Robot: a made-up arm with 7 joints.
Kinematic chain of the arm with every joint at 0, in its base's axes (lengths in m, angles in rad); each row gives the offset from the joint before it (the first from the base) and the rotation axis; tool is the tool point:
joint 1: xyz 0 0 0.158 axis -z
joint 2: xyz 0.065 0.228 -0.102 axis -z
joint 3: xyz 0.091 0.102 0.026 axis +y
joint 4: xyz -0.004 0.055 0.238 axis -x
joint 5: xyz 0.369 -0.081 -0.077 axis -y
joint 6: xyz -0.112 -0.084 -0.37 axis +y
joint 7: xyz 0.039 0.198 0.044 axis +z
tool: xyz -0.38 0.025 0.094
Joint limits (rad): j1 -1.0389..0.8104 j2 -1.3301..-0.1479 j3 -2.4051..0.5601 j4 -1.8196..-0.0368 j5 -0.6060..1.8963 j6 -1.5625..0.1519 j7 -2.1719..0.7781
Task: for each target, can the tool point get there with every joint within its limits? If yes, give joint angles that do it. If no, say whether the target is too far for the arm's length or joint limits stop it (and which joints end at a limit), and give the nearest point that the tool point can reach.
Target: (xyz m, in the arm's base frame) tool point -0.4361 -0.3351 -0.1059
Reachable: yes | joints -0.4640 -1.1133 -2.1490 -1.5804 -0.3845 -0.3472 -1.5970
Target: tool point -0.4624 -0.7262 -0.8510
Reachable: no: joint limits stop it (at a limit: joint 1, joint 3, joint 4, joint 6) | nearest point -0.3973 -0.5306 -0.4401 | short by 0.460 m
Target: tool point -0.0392 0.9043 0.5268
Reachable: yes | joints 0.4399 -0.9875 -1.6654 -0.3530 0.7072 -1.2860 -1.1584
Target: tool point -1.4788 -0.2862 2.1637
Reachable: no: too far | nearest point -0.8599 -0.0303 1.1271 | short by 1.234 m
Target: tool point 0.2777 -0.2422 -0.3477
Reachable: no: joint limits stop it (at a limit: joint 1, joint 2, joint 3, joint 4, joint 7) | nearest point 0.4009 -0.0905 -0.3416 | short by 0.196 m
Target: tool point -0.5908 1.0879 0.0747
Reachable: yes | joints -0.4941 -0.8493 0.0952 -1.3939 1.4094 -0.2979 0.3789
